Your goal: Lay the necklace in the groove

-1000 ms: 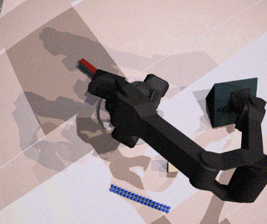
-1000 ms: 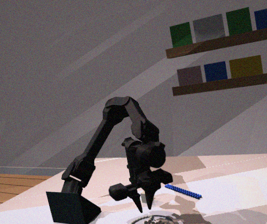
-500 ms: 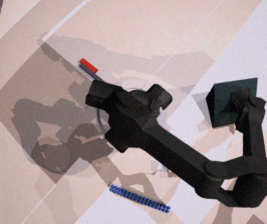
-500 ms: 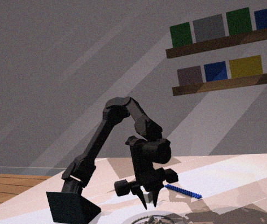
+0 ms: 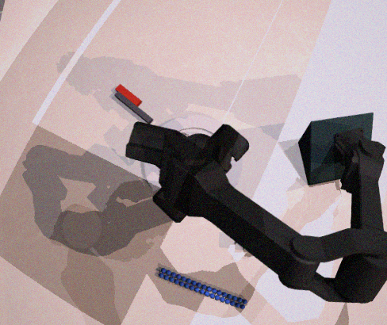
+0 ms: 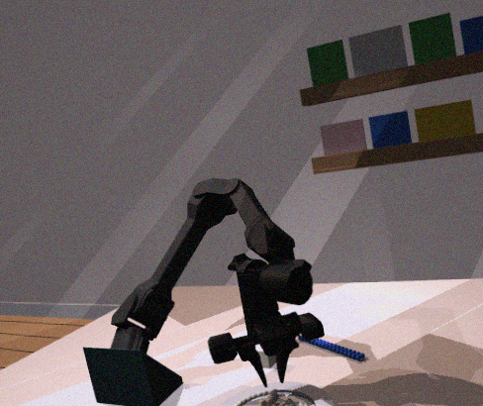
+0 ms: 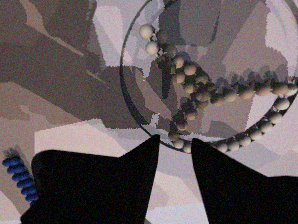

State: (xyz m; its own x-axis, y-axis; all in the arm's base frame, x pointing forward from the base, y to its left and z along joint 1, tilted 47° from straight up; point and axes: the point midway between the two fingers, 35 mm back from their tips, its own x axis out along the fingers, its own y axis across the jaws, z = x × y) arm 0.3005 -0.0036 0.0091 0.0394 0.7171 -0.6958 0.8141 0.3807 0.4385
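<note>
Now: gripper tip 5 cm to the left of the round bead board, 2 cm above it and 1 cm short of it. Also, from my gripper tip: small beige cube 13 cm to the left, 7 cm behind, 1 cm below; grey block 22 cm to the right, 12 cm ahead, 3 cm below.
</note>
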